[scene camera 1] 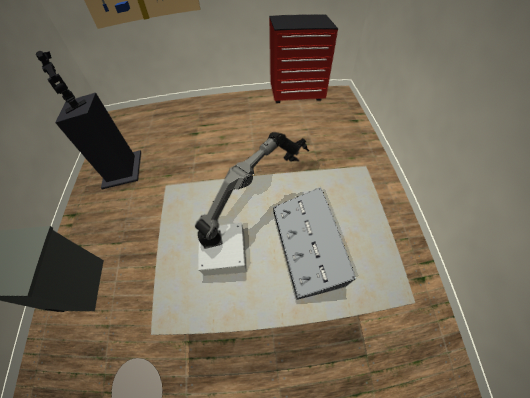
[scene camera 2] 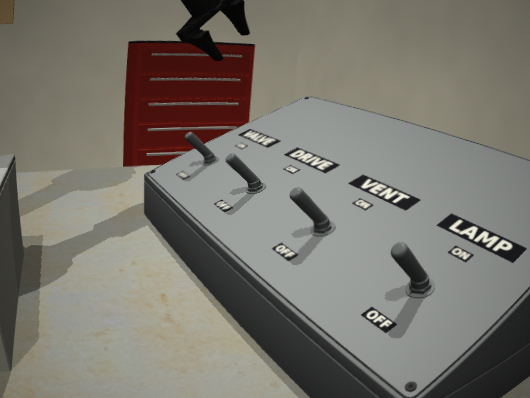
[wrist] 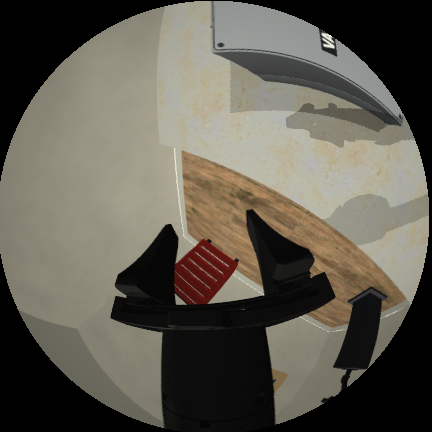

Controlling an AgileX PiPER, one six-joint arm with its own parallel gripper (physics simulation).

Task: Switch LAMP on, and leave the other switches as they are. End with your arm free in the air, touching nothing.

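Note:
The grey sloped switch panel (scene camera 1: 334, 235) (scene camera 2: 350, 135) (wrist: 265, 25) stands on the pale mat. The LAMP lever (scene camera 1: 304, 280) (scene camera 2: 411, 265) is nearest in the second scene view and leans to its OFF side, away from the LAMP label (scene camera 1: 323, 273) (scene camera 2: 481, 238). The VENT lever (scene camera 1: 298, 256) (scene camera 2: 311, 210), DRIVE lever (scene camera 1: 291, 234) (scene camera 2: 243, 170) and VALVE lever (scene camera 1: 285, 213) (scene camera 2: 200, 146) also lean to OFF. My gripper (scene camera 1: 303, 154) (scene camera 2: 233, 46) (wrist: 209, 224) is open and empty, in the air beyond the VALVE end, apart from the panel. The LAMP lever does not show in the wrist view.
My arm stands on a white base block (scene camera 1: 222, 260) beside the panel, on the mat (scene camera 1: 175, 310). A red drawer cabinet (scene camera 1: 302, 65) (scene camera 2: 187, 90) (wrist: 207, 272) stands by the back wall. A black pedestal (scene camera 1: 97, 140) (wrist: 357, 335) bears another arm at the left.

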